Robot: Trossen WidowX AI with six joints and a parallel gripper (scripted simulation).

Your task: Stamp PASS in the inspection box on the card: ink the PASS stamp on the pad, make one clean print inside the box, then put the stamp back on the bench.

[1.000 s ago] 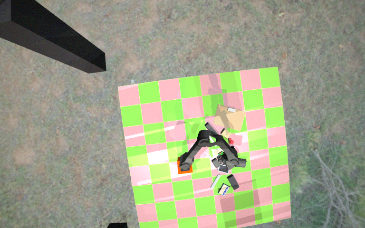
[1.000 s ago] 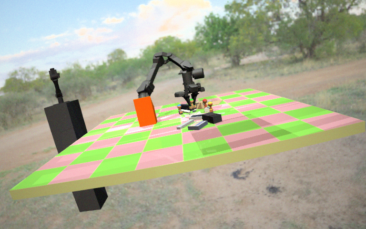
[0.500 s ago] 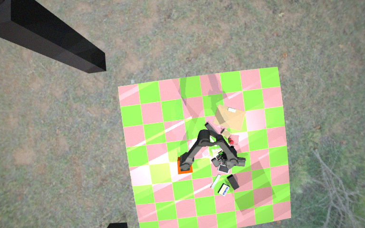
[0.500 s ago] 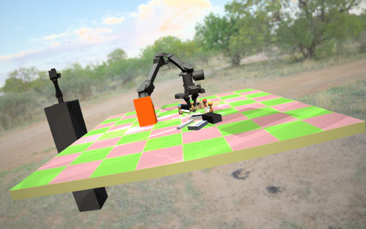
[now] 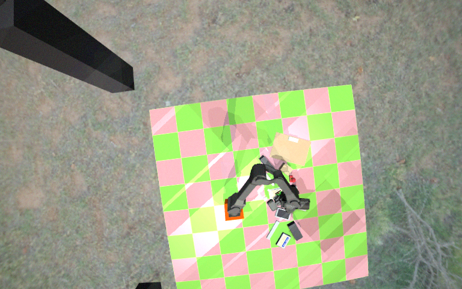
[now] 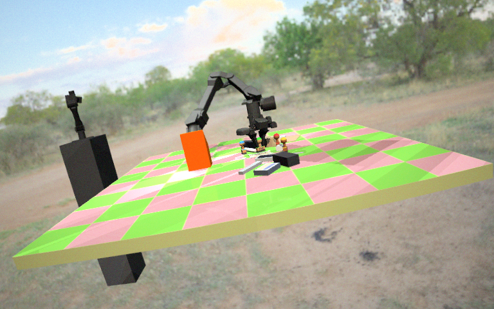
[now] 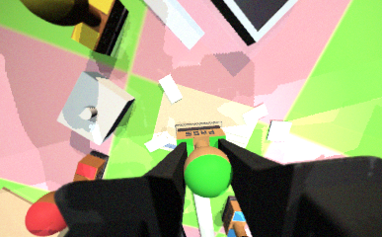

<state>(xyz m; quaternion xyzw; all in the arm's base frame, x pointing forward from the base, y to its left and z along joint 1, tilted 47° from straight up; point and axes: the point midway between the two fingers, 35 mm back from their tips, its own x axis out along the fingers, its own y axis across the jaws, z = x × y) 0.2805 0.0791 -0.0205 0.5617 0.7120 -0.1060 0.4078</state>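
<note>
The inspection card lies 1 cm behind my gripper tip and 4 cm below it. The rest, counted from my gripper tip: blue-knobbed stamp: 8 cm behind, 8 cm to the left, 1 cm below; then red-knobbed stamp: 9 cm ahead, 8 cm to the left, 1 cm below; then bolt: 1 cm ahead, 7 cm to the left, 3 cm below.
</note>
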